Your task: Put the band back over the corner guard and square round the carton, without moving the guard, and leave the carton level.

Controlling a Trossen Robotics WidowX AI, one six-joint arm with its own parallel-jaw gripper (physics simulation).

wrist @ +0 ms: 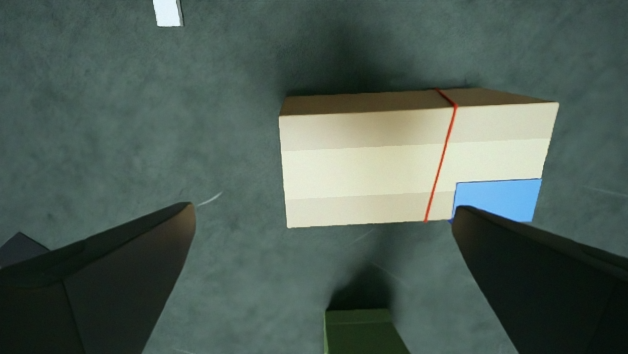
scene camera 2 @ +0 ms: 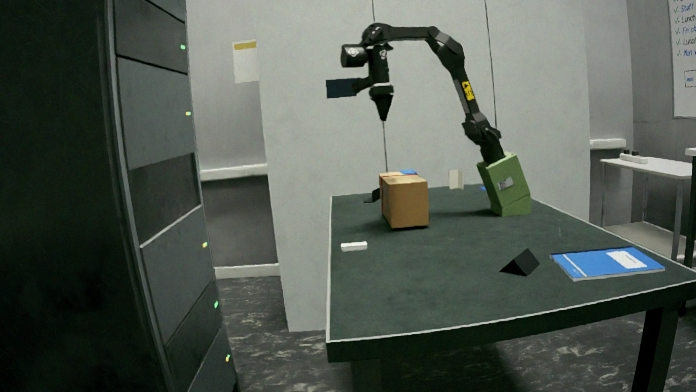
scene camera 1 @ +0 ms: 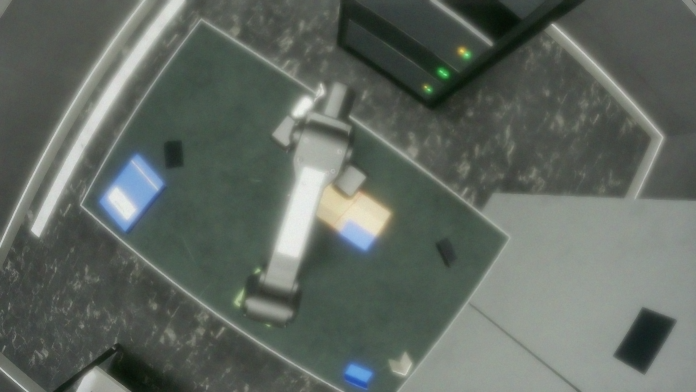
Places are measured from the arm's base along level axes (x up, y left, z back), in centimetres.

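Pixels of known places: gripper, fingertip midpoint: (wrist: pixel 326 216) (scene camera 2: pixel 383 120); arm's base, origin of the base link: (scene camera 2: pixel 495 159).
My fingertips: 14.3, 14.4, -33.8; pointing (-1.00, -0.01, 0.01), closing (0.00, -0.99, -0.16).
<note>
For each thing: its middle in the pictures, then the offset to it from my fingertips, as dx, dy, dz. "spot": a spot on its surface instead.
- brown carton, body centre: (wrist: pixel 395 149) (scene camera 1: pixel 338 203) (scene camera 2: pixel 402 197) -24.3, -10.4, +3.2
- blue corner guard, body centre: (wrist: pixel 482 193) (scene camera 1: pixel 356 233) (scene camera 2: pixel 408 178) -19.8, -19.2, +5.1
- thin red band, surface spot: (wrist: pixel 441 160) spot: -17.7, -12.6, +1.8
- white block, body centre: (scene camera 2: pixel 354 246) (scene camera 1: pixel 302 108) -31.2, +17.3, -8.1
- black wedge, body centre: (wrist: pixel 33 261) (scene camera 2: pixel 520 267) (scene camera 1: pixel 173 154) -31.7, +35.8, +31.1
- blue notebook, body centre: (scene camera 2: pixel 605 262) (scene camera 1: pixel 132 194) -31.4, +37.0, +50.6
- black piece, body centre: (scene camera 1: pixel 448 252) (scene camera 2: pixel 371 194) -29.6, -45.2, -11.3
- blue block, body centre: (scene camera 1: pixel 359 376) -29.6, -56.6, +37.2
- cream angled piece, body centre: (scene camera 1: pixel 399 361) (scene camera 2: pixel 456 179) -27.9, -60.9, +23.7
The brown carton (scene camera 1: pixel 372 207) (scene camera 2: pixel 407 205) (wrist: pixel 365 172) stands on the dark green table top and looks level. The blue corner guard (scene camera 1: pixel 358 235) (scene camera 2: pixel 409 172) (wrist: pixel 500 197) sits on one top corner, at the carton's near right in the wrist view. The thin red band (wrist: pixel 441 160) runs slantwise across the carton's top, beside the guard and not over it, then bends down the far side face. The band's lower run is hidden. My gripper (scene camera 1: pixel 318 156) (scene camera 2: pixel 383 120) (wrist: pixel 326 216) is open and empty, high above the carton, pointing down. The right finger overlaps the guard in the wrist view.
A white block (scene camera 1: pixel 302 106) (scene camera 2: pixel 354 246) (wrist: pixel 168 13), a black wedge (scene camera 1: pixel 173 154) (scene camera 2: pixel 522 262) and a blue notebook (scene camera 1: pixel 131 180) (scene camera 2: pixel 590 266) lie on the table. Another black piece (scene camera 1: pixel 446 251), a blue block (scene camera 1: pixel 358 375) and a cream angled piece (scene camera 1: pixel 401 366) (scene camera 2: pixel 455 179) are also there. The arm's green base (scene camera 2: pixel 507 185) stands nearby.
</note>
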